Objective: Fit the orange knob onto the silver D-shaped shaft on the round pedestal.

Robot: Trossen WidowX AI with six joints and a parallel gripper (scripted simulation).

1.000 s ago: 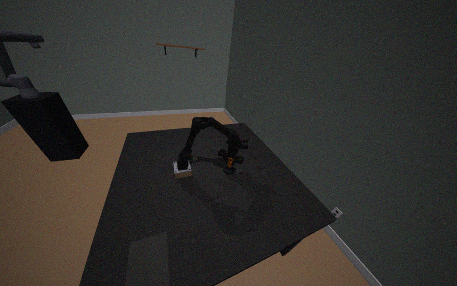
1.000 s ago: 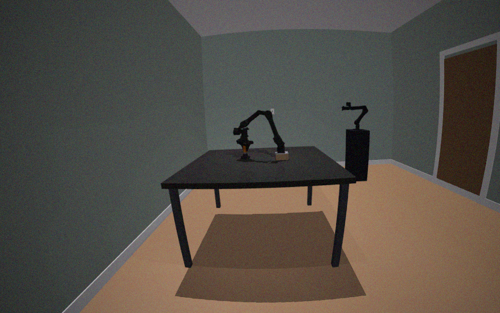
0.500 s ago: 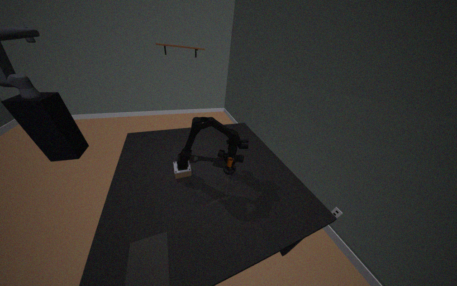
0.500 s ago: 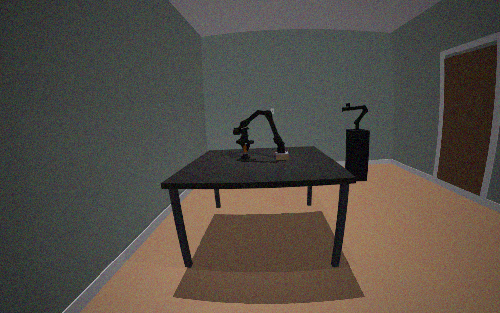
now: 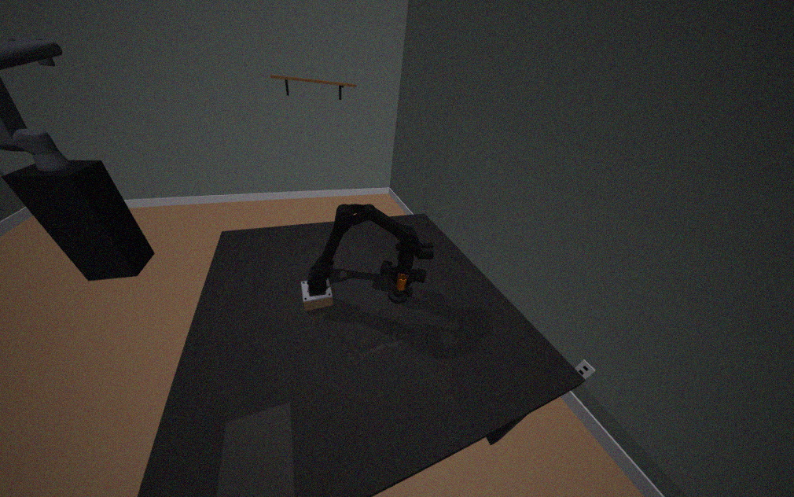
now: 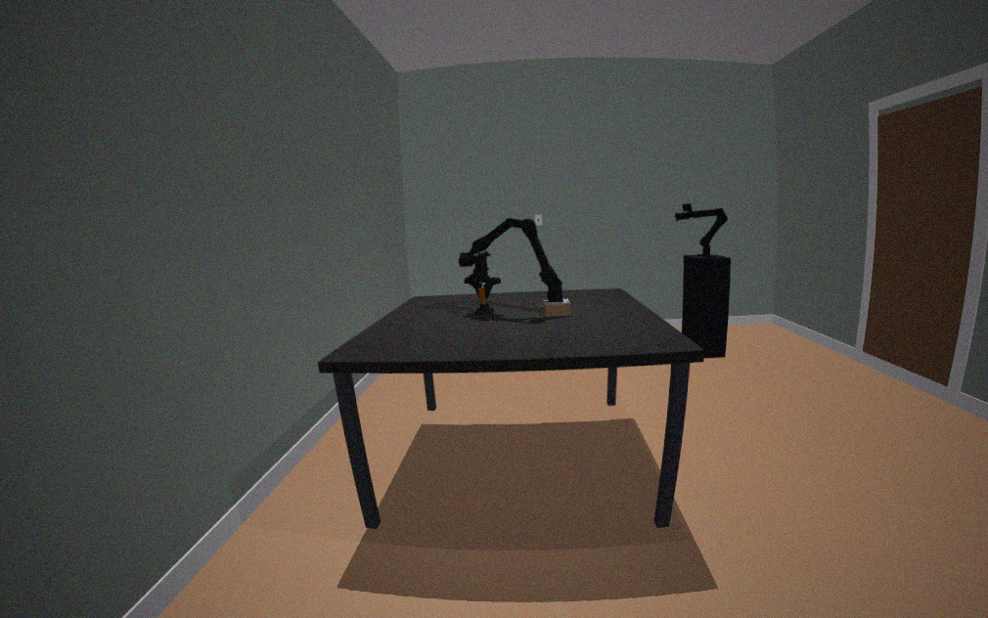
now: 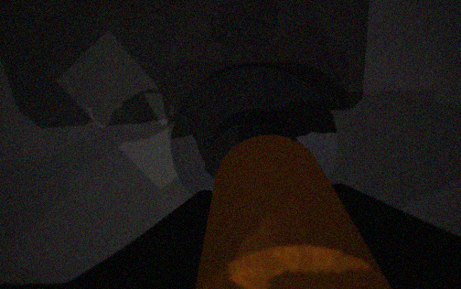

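Right now my gripper tip is 40 mm above the dark round pedestal. Also, from my gripper tip: orange knob 30 mm above.
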